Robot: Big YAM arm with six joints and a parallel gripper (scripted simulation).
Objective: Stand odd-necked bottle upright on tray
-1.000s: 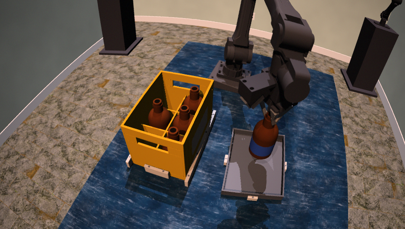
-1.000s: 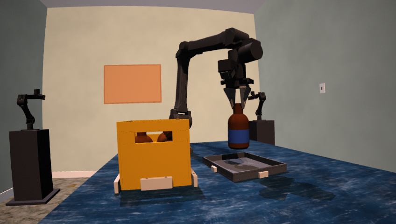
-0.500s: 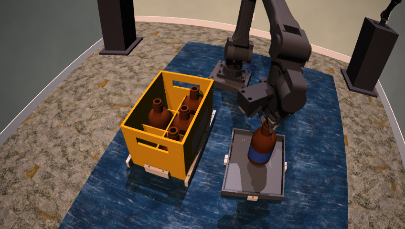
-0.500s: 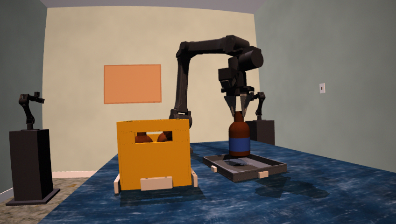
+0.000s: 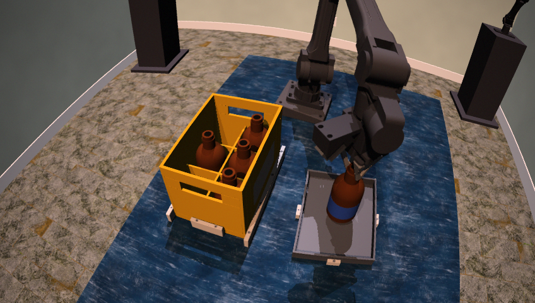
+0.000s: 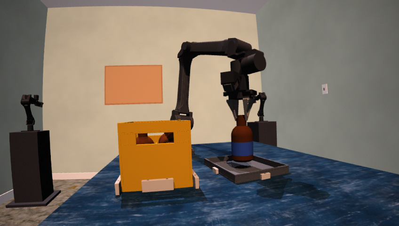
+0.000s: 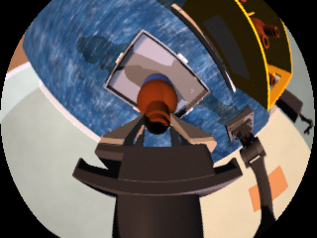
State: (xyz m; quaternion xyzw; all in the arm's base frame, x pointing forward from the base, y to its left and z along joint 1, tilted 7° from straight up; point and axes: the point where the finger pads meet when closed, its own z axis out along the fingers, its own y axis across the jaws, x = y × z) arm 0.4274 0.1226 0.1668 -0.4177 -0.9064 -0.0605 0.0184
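Now: the dark grey tray 160 mm below my hand. Also, from my hand: orange crate 280 mm to the right, 90 mm below, 50 mm behind.
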